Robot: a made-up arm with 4 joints. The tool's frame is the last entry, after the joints.
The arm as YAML. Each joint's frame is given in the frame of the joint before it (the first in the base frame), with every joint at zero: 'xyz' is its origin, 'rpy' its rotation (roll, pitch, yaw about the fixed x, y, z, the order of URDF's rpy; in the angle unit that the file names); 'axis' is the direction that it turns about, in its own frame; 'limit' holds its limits. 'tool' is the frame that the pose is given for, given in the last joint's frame.
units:
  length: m
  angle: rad
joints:
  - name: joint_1
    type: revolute
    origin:
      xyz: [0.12, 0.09, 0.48]
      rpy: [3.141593, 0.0, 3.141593]
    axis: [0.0, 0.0, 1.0]
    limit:
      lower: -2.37
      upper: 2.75
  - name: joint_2
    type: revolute
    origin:
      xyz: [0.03, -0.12, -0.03]
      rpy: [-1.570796, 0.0, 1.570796]
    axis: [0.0, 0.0, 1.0]
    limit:
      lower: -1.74
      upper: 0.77
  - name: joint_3
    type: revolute
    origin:
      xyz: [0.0, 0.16, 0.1]
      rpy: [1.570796, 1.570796, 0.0]
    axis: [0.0, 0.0, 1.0]
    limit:
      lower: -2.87
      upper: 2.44
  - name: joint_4
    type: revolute
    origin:
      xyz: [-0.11, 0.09, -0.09]
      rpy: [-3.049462, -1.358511, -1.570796]
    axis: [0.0, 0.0, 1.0]
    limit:
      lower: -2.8
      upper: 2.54
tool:
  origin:
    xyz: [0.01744, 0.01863, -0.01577]
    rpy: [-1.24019, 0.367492, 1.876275]
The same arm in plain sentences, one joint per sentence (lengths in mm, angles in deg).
The arm has four revolute joints in a row. What follows holds with every joint at zero, and every direction is one of the base frame's.
Joint 1 sits 120 mm along +x and 90 mm along +y and 480 mm along +z from the base frame's origin and turns about -z, from -135.79 to 157.56 deg.
Joint 2 sits 30 mm along -x and 120 mm along -y and 30 mm along +z from joint 1 and turns about +x, from -99.69 to 44.12 deg.
Joint 3 sits 100 mm along +x and 160 mm along +z from joint 2 and turns about -z, from -164.44 to 139.8 deg.
Joint 4 sits 110 mm along +x and 90 mm along +y and 90 mm along +z from joint 3 and turns about the direction (-0.092001, -0.973406, 0.209801), from -160.43 to 145.53 deg.
The tool frame, which is the frame that the pose is given for, sits 20 mm along +x and 10 mm along +y and 20 mm along -z from joint 4; its axes are the base frame's turned by roll 0.55, pitch -12.49 and yaw 19.68 deg (as in URDF: about the fixed x, then y, then z).

